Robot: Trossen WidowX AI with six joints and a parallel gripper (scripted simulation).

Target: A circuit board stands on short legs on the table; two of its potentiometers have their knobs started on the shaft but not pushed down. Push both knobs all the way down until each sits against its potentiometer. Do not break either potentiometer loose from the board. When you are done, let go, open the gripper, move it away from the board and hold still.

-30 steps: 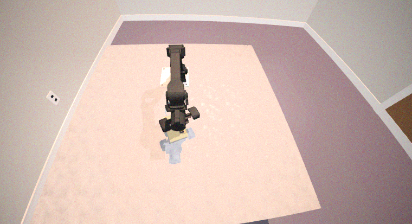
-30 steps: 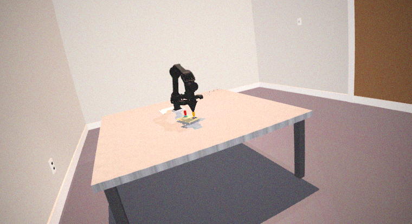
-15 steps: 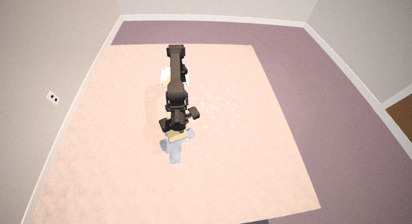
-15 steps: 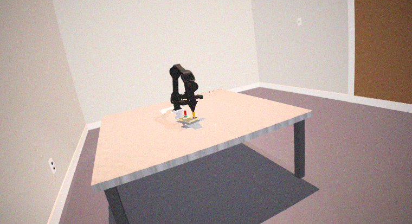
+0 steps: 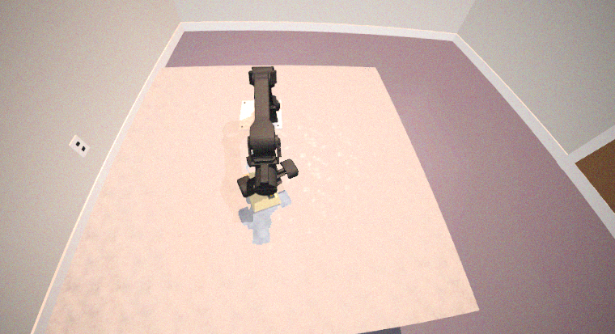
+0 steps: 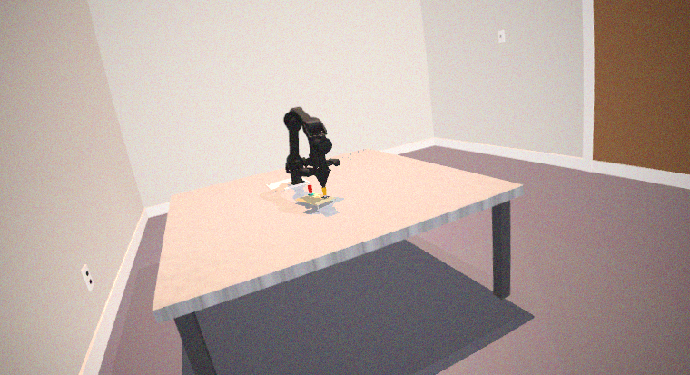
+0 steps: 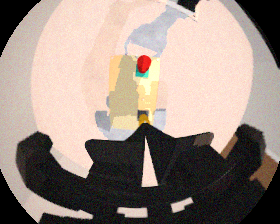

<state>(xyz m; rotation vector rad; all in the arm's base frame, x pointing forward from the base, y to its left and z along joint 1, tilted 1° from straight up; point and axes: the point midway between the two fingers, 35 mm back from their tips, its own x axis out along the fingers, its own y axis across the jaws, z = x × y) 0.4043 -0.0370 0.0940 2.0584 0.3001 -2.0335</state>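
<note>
Now: gripper tip 1 cm above the orange knob. Round my gripper tip: red knob 8 cm behind, 3 cm to the right, 1 cm below.
</note>
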